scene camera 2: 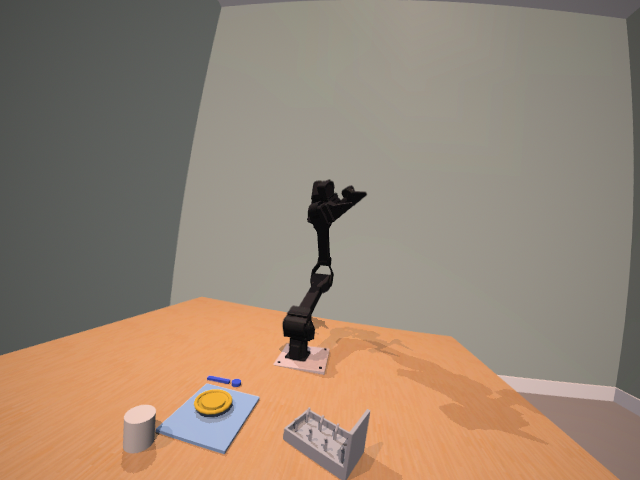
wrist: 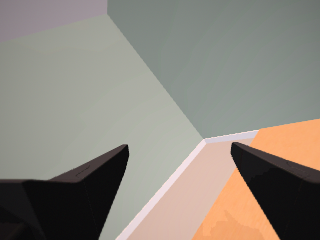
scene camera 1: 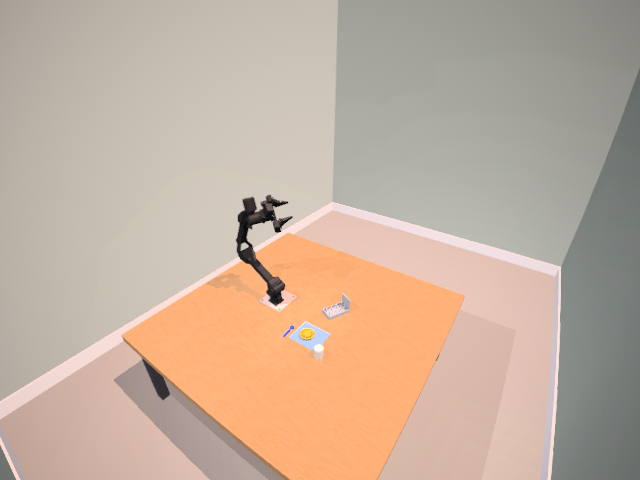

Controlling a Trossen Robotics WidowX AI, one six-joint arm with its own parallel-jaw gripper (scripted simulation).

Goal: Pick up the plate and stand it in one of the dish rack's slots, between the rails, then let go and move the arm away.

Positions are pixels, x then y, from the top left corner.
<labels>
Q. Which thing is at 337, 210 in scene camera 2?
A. My gripper.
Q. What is my gripper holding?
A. Nothing.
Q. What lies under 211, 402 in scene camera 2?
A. A yellow plate.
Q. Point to a white cup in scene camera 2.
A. At 139, 422
</labels>
